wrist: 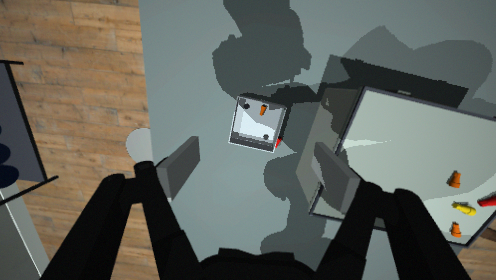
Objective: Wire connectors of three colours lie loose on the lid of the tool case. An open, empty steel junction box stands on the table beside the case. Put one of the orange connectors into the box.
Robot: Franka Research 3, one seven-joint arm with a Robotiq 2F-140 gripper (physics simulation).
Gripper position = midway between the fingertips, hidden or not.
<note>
In view: my gripper (255,151), a steel junction box (250,129) and a tool case (396,140).
</note>
